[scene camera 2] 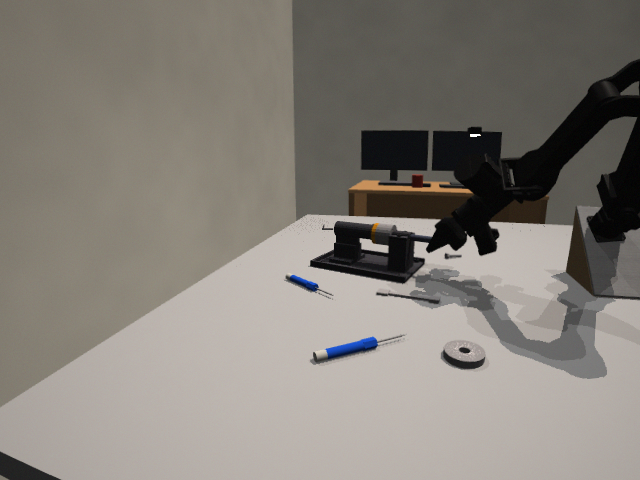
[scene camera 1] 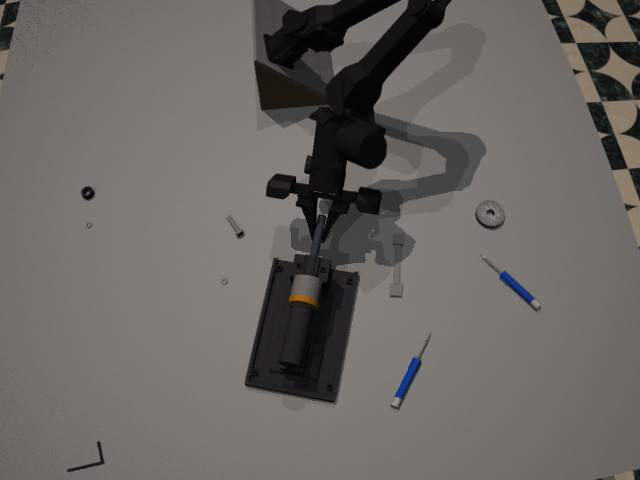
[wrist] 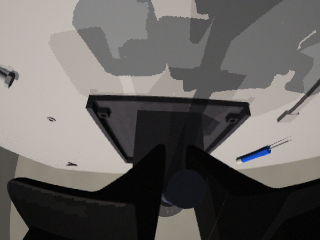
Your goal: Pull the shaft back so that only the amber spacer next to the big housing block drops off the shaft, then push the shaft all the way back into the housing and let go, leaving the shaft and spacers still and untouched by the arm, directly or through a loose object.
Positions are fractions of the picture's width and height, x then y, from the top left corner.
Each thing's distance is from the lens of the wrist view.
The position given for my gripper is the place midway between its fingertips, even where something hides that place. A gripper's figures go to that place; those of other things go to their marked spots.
my gripper (wrist: 0.55, 0.63): 10 cm
shaft (wrist: 0.58, 0.79): 6 cm
